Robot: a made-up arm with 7 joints.
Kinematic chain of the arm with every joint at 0, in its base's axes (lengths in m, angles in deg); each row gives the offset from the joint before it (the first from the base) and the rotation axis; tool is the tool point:
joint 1: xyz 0 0 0.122 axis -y
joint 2: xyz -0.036 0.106 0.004 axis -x
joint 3: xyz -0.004 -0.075 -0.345 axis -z
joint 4: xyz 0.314 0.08 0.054 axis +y
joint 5: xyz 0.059 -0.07 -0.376 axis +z
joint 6: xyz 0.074 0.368 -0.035 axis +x
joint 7: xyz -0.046 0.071 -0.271 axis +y
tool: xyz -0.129 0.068 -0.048
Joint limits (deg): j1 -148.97..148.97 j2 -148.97..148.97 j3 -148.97..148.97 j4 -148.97..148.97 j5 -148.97..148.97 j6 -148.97..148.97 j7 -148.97..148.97
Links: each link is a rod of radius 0.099 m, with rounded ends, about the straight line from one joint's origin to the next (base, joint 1, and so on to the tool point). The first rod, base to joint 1, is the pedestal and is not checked.
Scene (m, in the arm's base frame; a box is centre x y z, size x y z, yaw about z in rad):
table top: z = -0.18
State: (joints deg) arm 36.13 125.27 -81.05 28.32 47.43 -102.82 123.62
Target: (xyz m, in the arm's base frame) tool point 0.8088 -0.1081 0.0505
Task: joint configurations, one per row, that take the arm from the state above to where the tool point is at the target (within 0.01 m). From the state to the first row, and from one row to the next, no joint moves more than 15 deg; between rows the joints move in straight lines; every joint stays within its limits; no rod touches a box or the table.
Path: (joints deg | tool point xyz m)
1: 26.28 128.66 -68.20 16.68 42.14 -106.25 127.24 | -0.3206 -0.5800 0.3847
2: 16.44 132.04 -55.36 5.04 36.85 -109.68 130.86 | -0.1418 -0.6573 0.4220
3: 6.59 135.43 -42.51 -6.60 31.56 -113.11 134.48 | 0.0836 -0.6819 0.4360
4: -3.25 138.81 -29.67 -18.25 26.27 -116.54 138.11 | 0.3292 -0.6379 0.4079
5: -13.10 142.20 -16.82 -29.89 20.98 -119.97 141.73 | 0.5577 -0.5199 0.3283
6: -22.95 145.58 -3.97 -41.53 15.69 -123.40 145.35 | 0.7284 -0.3363 0.2018
7: -32.79 148.97 8.87 -53.17 10.40 -126.83 148.97 | 0.8088 -0.1081 0.0505

